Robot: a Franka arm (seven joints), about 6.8 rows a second.
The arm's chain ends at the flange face. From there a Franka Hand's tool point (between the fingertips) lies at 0.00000 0.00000 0.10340 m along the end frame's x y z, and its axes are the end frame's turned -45 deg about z.
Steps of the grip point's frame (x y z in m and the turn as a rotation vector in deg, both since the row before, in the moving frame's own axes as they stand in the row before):
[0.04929 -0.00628 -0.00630 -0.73 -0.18 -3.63]
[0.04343 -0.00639 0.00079 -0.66 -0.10 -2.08]
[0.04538 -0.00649 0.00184 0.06 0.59 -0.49]
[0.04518 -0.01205 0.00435 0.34 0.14 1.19]
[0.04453 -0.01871 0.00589 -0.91 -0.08 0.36]
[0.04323 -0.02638 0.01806 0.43 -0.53 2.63]
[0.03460 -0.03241 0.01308 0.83 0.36 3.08]
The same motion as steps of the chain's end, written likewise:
[0.02967 -0.04043 -0.00629 -0.64 0.39 -3.63]
[0.02546 -0.03618 0.00080 -0.54 0.40 -2.08]
[0.02683 -0.03585 0.00185 0.46 0.37 -0.49]
[0.02368 -0.03985 0.00435 0.34 -0.14 1.19]
[0.01720 -0.04598 0.00590 -0.70 0.59 0.36]
[0.01314 -0.04932 0.01807 -0.07 -0.68 2.63]
[0.00211 -0.04585 0.01309 0.84 -0.33 3.08]

